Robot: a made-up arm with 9 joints.
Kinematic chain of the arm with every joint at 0, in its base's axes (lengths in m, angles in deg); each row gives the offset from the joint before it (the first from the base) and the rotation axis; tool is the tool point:
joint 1: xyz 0 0 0.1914 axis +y
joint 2: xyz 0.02 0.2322 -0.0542 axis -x
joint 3: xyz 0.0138 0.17 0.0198 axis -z
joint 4: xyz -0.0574 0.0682 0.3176 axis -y
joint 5: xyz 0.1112 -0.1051 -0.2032 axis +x
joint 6: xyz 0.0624 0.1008 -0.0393 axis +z
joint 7: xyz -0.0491 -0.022 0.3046 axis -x
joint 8: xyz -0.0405 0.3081 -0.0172 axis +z
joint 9: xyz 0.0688 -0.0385 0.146 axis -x
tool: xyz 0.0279 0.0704 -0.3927
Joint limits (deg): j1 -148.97..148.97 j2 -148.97..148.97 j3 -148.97..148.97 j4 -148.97..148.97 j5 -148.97..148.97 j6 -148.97..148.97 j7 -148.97..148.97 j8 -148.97..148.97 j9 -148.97..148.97
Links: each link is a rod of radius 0.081 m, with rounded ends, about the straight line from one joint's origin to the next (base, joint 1, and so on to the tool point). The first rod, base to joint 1, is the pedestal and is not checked.
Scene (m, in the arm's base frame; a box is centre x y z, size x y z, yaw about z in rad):
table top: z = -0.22
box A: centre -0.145 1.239 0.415 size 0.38 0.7 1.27 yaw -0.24
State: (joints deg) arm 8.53 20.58 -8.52 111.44 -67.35 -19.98 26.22 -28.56 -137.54
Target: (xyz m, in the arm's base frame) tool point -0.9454 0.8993 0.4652
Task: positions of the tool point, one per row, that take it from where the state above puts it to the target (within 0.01 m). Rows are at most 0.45 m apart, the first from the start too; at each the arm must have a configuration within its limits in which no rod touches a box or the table.
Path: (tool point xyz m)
1: 0.2208 1.2268 0.9319
2: 0.1291 1.0002 1.1460
3: 0.0360 0.7105 1.2920
4: -0.0645 0.3882 1.3457
5: -0.1778 0.0726 1.2969
6: -0.4360 0.2754 1.2643
7: -0.6890 0.4927 1.1101
8: -0.8783 0.7072 0.8337
9: -0.9454 0.8993 0.4651

